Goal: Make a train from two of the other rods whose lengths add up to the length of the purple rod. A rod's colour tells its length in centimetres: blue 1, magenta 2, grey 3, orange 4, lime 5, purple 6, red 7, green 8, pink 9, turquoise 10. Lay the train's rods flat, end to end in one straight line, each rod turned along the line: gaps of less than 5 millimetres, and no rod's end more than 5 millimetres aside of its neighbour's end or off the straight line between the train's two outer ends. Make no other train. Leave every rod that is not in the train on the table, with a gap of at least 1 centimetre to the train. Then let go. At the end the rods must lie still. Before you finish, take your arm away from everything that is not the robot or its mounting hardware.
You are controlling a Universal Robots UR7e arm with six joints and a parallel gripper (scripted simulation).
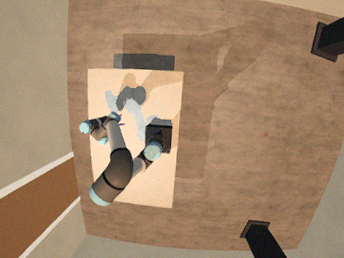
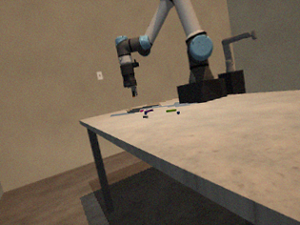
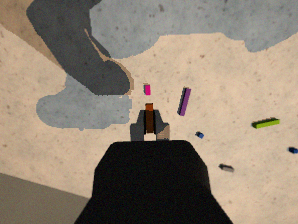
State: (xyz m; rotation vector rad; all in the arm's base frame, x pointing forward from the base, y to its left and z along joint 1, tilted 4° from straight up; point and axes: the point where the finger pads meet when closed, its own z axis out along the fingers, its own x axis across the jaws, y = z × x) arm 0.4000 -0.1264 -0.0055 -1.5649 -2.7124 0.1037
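Now: the magenta rod 3 cm behind my hand, 2 cm to the right of it and 11 cm below it. Round my hand: grey rod: 5 cm ahead, 25 cm to the left, 11 cm below; then orange rod: 1 cm below; then purple rod: 4 cm behind, 7 cm to the left, 11 cm below.
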